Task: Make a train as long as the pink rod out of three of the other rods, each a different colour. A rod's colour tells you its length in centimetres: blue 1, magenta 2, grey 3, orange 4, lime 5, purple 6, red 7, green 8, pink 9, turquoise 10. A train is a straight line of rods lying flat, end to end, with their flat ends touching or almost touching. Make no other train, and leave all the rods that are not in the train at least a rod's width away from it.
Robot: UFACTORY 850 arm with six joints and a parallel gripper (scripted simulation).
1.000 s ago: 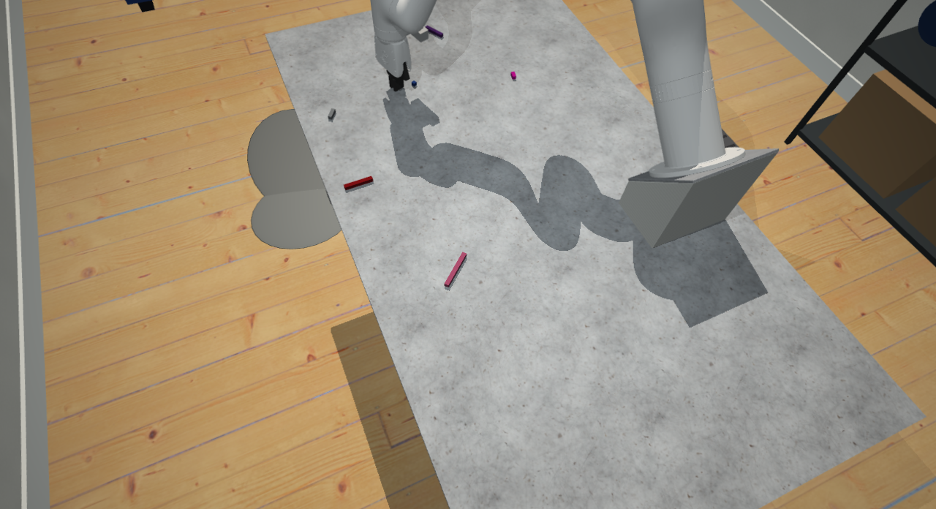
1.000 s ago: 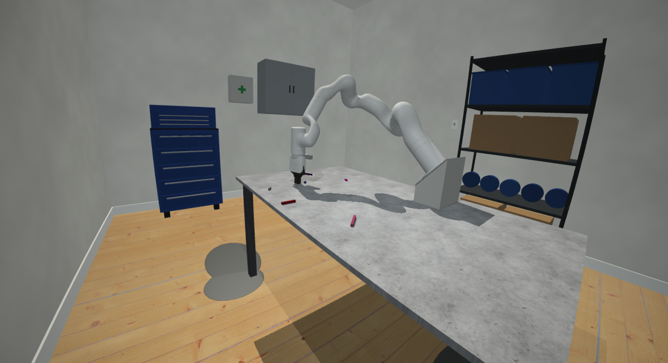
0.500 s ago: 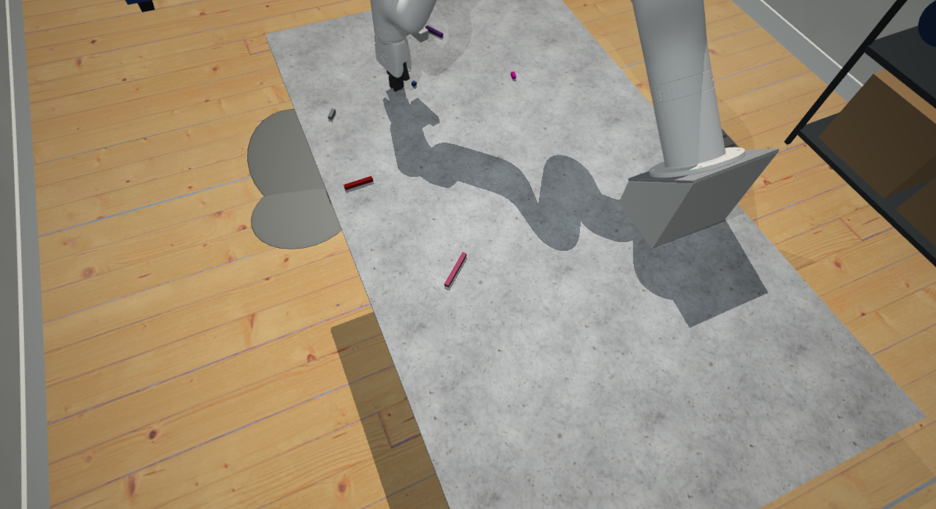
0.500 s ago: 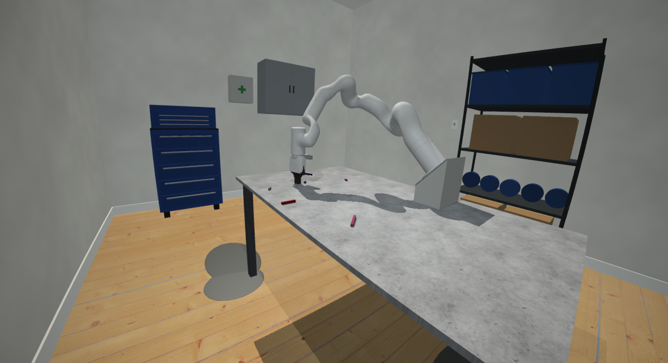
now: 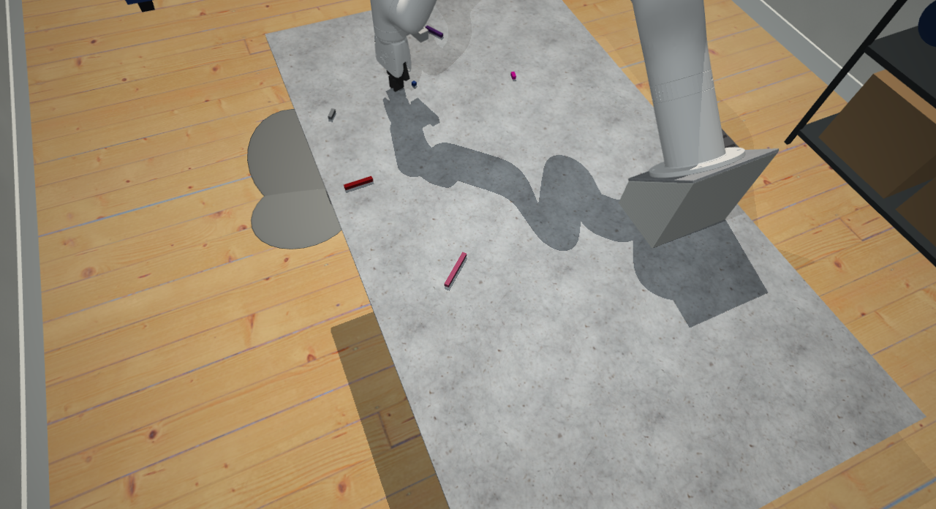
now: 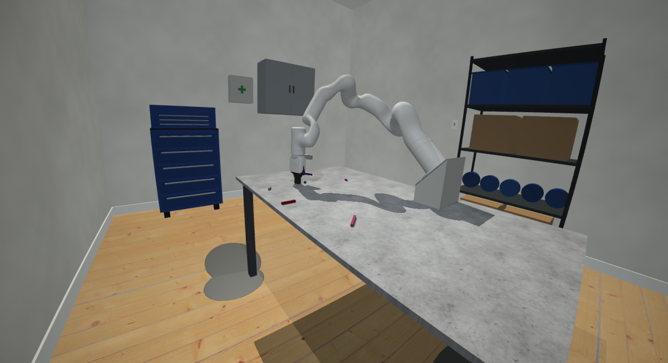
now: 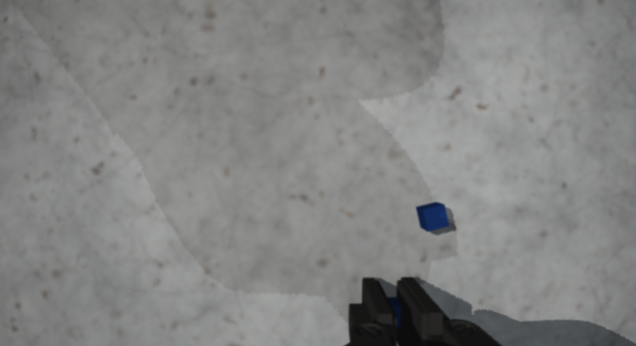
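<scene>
The magenta rod lies 31 cm behind my hand, 12 cm to the left of it and 2 cm below it. The rest, counted from my hand: grey rod 20 cm ahead, 1 cm to the left, 2 cm below; red rod 23 cm ahead, 25 cm to the left, 2 cm below; purple rod 20 cm behind, 16 cm to the right, 2 cm below.
</scene>
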